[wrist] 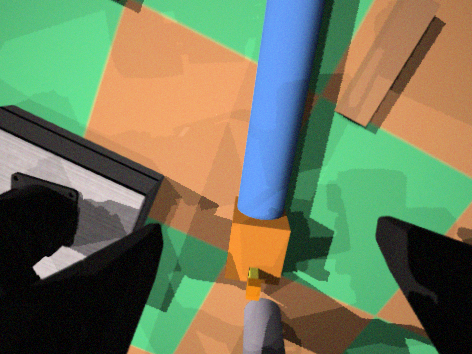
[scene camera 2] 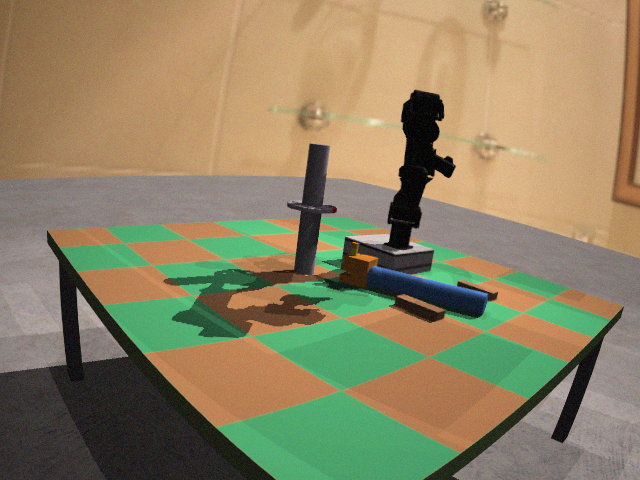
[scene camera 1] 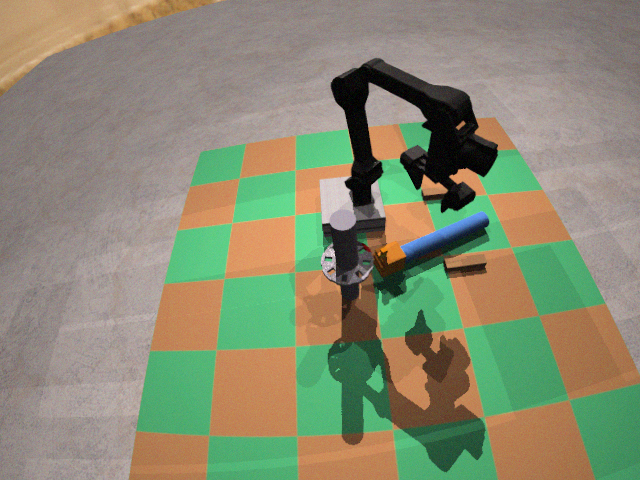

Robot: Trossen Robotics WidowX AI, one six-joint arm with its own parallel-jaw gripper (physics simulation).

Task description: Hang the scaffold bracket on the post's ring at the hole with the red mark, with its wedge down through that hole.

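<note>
The scaffold bracket has a blue tube [scene camera 1: 445, 236] [scene camera 2: 426, 290] [wrist: 275, 110] and an orange head [scene camera 1: 391, 257] [scene camera 2: 357, 269] [wrist: 259, 247]. It lies low over the table, head beside the post [scene camera 1: 345, 245] [scene camera 2: 309, 242] [wrist: 262, 325]. Its yellow wedge [scene camera 2: 354, 249] [wrist: 253, 273] sticks up from the head. The ring [scene camera 1: 324, 264] [scene camera 2: 295, 205] sits partway up the post, above the head's level in scene camera 2. The red mark [scene camera 1: 366, 248] [scene camera 2: 334, 209] is on the bracket's side. My gripper [scene camera 1: 431, 198] [wrist: 268, 230] is open and empty above the bracket, fingertips apart on either side of it in the wrist view.
One wooden block [scene camera 1: 465, 264] [scene camera 2: 419, 307] [wrist: 387, 60] lies beside the tube. Another wooden block [scene camera 1: 433, 194] [scene camera 2: 478, 290] lies on the tube's other side. The arm's base [scene camera 1: 336, 201] [scene camera 2: 379, 250] [wrist: 107, 172] stands near the post and the orange head.
</note>
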